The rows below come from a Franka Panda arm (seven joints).
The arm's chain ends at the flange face. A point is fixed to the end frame.
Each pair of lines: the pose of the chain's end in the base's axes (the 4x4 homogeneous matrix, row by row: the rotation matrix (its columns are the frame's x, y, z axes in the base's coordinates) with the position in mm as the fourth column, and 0 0 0 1 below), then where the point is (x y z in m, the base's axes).
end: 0.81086 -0.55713 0.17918 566.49; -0.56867 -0.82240 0.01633 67.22; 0.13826 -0.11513 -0.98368 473.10; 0 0 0 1
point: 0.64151 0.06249 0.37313
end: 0.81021 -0.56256 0.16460 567.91; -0.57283 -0.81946 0.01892 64.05; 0.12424 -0.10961 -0.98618 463.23; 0 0 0 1
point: 0.64141 0.05933 0.36214
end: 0.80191 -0.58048 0.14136 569.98; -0.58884 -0.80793 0.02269 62.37; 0.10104 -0.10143 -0.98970 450.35; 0 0 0 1
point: 0.64095 0.05697 0.34750
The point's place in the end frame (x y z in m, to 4 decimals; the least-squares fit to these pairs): 0.0497 -0.0264 0.1117
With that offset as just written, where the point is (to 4 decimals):
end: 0.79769 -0.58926 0.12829 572.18; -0.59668 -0.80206 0.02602 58.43; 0.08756 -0.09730 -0.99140 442.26; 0 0 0 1
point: 0.6417 0.0529 0.3384
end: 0.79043 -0.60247 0.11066 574.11; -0.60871 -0.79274 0.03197 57.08; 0.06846 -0.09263 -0.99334 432.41; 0 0 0 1
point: 0.6417 0.0513 0.3273
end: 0.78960 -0.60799 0.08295 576.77; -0.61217 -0.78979 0.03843 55.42; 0.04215 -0.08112 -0.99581 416.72; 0 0 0 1
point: 0.6413 0.0501 0.3097
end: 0.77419 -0.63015 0.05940 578.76; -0.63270 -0.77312 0.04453 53.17; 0.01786 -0.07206 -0.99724 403.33; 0 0 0 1
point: 0.6405 0.0471 0.2947
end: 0.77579 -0.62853 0.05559 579.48; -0.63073 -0.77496 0.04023 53.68; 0.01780 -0.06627 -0.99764 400.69; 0 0 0 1
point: 0.6408 0.0473 0.2919
